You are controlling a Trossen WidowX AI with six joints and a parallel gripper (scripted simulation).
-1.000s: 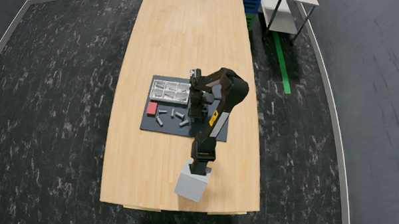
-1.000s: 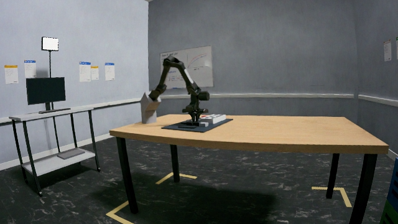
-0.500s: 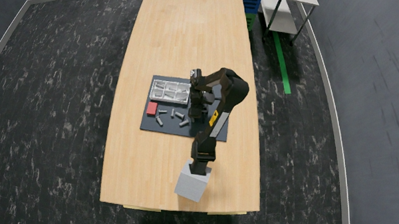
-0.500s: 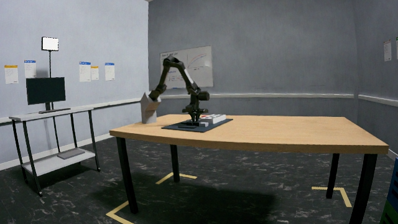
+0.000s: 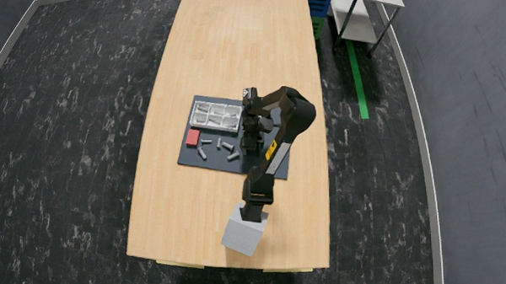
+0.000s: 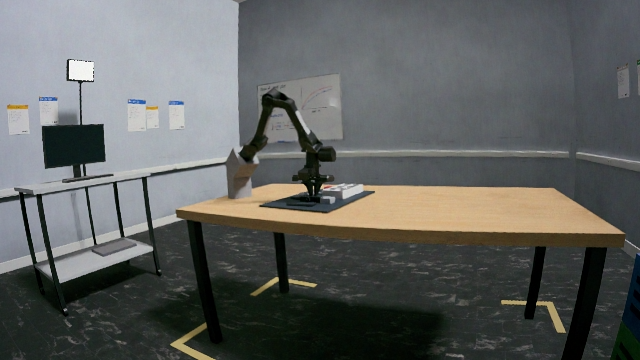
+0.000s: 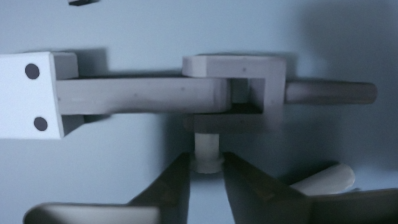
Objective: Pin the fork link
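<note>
The eye plate lies 4 cm to the right of my hand and 3 cm below it. From my hand the other things lie so: long dark bar (12 cm to the right, 4 cm below); then pin (6 cm behind, 4 cm to the left, 3 cm below); then dark mat (6 cm to the left, 5 cm below, 2 cm ahead).
</note>
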